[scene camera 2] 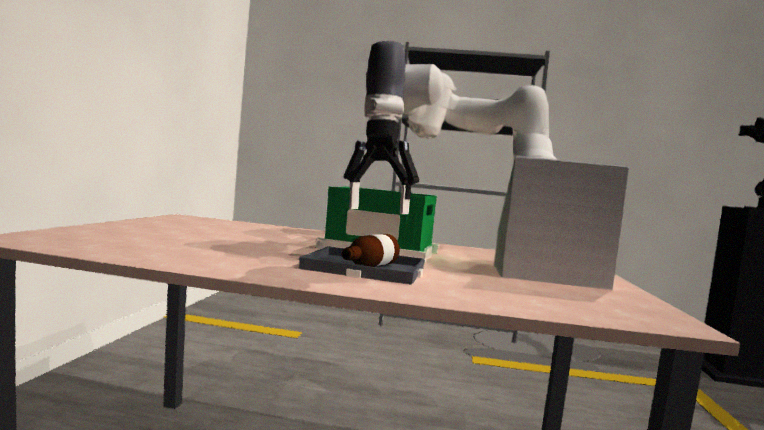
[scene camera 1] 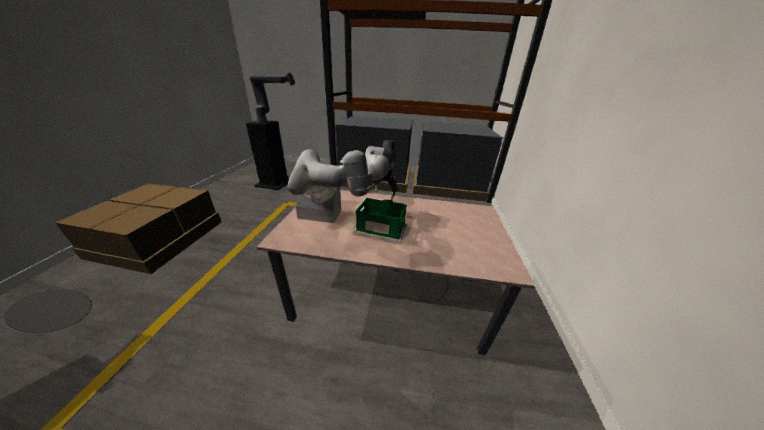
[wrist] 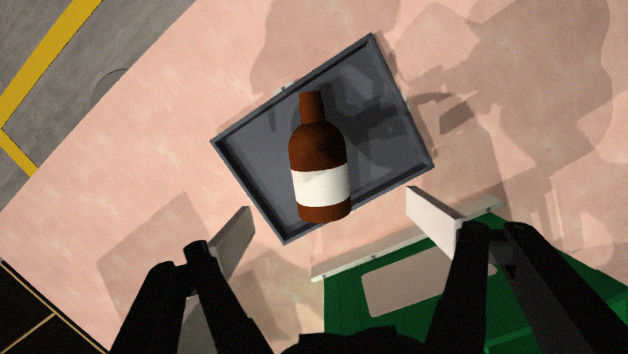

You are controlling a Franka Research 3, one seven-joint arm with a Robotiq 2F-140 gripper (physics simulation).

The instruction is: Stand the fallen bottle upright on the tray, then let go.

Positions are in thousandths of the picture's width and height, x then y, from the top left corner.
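Note:
I can see my gripper (scene camera 2: 494, 492), and the wrist view shows me my gripper (wrist: 523, 595) as well. There is also a brown bottle (scene camera 2: 486, 583), and I find the bottle (wrist: 506, 428) in the wrist view too.

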